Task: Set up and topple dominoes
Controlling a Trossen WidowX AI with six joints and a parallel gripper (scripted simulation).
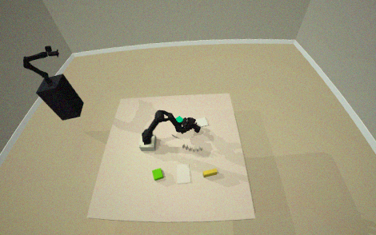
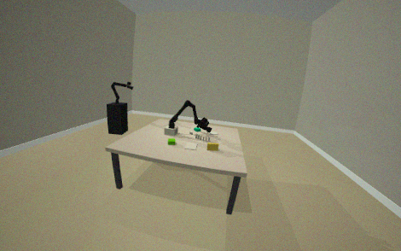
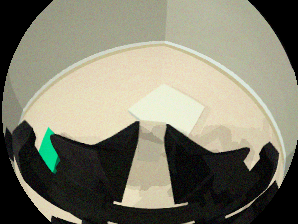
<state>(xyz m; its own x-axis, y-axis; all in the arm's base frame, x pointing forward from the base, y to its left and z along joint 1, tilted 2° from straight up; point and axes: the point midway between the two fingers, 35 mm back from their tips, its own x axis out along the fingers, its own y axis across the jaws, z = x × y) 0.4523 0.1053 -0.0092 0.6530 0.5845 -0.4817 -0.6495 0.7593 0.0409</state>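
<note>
Right now my gripper tip is 7 cm short of the white tile, 4 cm above it and 2 cm to the right of it. From my gripper tip the other things lie so: white pad 46 cm to the right, 21 cm behind, 5 cm below; then yellow block 52 cm to the right, 1 cm below; then teal block 15 cm behind, 9 cm to the left, 3 cm below.
</note>
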